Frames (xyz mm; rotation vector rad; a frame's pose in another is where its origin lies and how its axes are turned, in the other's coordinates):
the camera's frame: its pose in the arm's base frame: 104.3 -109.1 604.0 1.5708 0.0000 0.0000
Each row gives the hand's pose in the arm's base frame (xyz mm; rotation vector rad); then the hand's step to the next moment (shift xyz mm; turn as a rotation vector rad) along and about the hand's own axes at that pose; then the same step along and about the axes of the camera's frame.
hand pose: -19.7 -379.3 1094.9 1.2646 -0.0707 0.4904
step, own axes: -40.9 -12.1 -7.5 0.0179 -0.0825 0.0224
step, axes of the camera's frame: -33.5 -26.1 8.5 0.0531 -0.0612 0.0327
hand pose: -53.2 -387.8 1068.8 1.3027 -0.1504 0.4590
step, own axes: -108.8 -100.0 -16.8 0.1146 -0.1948 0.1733
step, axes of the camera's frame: -59.7 -133.0 29.3 0.2083 -0.0859 0.1742
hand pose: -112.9 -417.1 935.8 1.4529 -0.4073 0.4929
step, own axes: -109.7 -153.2 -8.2 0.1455 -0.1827 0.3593
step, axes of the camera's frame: -7.7 -188.3 7.4 0.2335 -0.0438 0.3567
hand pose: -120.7 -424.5 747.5 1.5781 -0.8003 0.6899
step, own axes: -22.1 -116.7 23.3 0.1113 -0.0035 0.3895
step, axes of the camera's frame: 81.1 -89.2 10.2 0.0687 0.0291 0.3982
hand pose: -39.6 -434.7 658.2 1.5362 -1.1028 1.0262
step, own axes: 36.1 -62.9 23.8 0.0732 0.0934 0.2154
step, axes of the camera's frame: 71.8 16.1 20.4 -0.0513 0.0481 0.2357
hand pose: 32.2 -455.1 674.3 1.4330 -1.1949 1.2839
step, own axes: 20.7 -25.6 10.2 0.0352 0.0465 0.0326
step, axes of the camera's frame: 27.4 19.5 7.6 -0.0392 0.0311 0.0443
